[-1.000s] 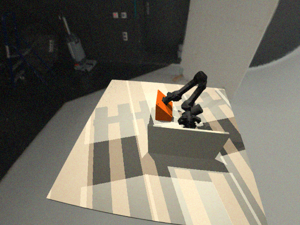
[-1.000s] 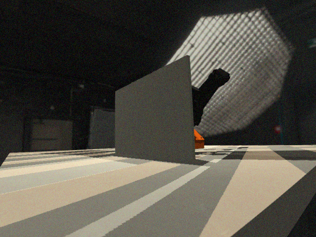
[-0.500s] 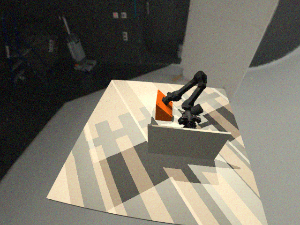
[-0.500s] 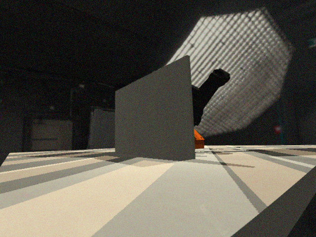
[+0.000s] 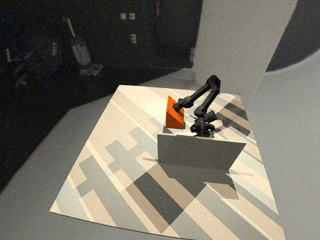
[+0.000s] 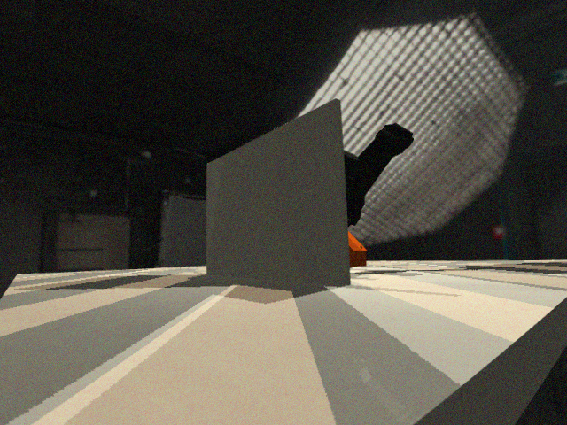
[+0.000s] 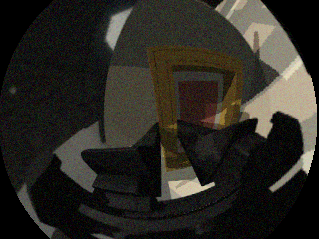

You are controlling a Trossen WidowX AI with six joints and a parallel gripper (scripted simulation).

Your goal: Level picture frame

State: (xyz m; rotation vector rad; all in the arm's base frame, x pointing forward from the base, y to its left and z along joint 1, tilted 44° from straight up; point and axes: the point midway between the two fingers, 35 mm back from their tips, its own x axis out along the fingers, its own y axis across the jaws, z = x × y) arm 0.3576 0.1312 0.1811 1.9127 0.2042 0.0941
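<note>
Now: gripper tip 2 cm to the left of the picture frame and 5 cm above it. From my gripper tip the other things lie so: wall panel (2 cm ahead, 2 cm to the right, 6 cm below).
</note>
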